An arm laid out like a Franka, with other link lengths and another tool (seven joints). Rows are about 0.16 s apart.
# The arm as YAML. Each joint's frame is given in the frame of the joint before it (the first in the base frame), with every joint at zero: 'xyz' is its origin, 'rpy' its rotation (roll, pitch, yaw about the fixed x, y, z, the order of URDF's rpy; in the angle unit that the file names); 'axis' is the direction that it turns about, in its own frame. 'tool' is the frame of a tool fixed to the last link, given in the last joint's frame.
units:
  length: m
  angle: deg
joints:
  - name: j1
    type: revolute
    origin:
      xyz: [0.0, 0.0, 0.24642]
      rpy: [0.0, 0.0, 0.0]
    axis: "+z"
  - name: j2
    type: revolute
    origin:
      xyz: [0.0, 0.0, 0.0]
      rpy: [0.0, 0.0, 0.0]
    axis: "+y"
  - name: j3
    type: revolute
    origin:
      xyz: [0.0, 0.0, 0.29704]
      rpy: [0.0, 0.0, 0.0]
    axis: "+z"
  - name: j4
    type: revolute
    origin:
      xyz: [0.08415, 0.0, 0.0]
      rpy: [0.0, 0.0, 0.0]
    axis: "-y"
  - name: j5
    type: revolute
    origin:
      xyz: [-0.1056, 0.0, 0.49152]
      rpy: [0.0, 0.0, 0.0]
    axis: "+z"
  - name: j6
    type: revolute
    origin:
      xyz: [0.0, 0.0, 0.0]
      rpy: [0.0, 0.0, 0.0]
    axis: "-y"
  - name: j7
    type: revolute
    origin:
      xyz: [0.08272, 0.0, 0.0]
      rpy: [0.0, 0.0, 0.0]
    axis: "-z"
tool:
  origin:
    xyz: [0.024, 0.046, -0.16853]
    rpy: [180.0, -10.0, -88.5]
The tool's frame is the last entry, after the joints.
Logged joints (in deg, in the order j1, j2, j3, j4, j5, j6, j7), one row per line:
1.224, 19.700, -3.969, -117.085, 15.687, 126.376, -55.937
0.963, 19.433, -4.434, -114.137, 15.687, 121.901, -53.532
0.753, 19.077, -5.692, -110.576, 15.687, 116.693, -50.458
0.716, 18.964, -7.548, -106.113, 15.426, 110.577, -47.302
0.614, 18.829, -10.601, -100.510, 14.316, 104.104, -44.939
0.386, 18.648, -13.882, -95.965, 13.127, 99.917, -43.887
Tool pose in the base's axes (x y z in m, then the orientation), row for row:
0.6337, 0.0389, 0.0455, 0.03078, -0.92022, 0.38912, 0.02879
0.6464, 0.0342, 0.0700, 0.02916, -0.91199, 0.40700, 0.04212
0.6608, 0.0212, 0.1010, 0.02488, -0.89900, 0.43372, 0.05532
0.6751, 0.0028, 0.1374, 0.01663, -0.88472, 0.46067, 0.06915
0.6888, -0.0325, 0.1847, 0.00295, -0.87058, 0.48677, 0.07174
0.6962, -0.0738, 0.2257, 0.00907, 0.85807, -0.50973, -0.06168
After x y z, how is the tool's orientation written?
As a quaternion, w x y z.
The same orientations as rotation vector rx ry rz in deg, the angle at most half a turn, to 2 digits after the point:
-162.47, 68.70, 5.08
-161.18, 71.93, 7.44
-159.31, 76.86, 9.80
-157.58, 82.05, 12.32
-156.41, 87.45, 12.89
153.57, -91.23, -11.04

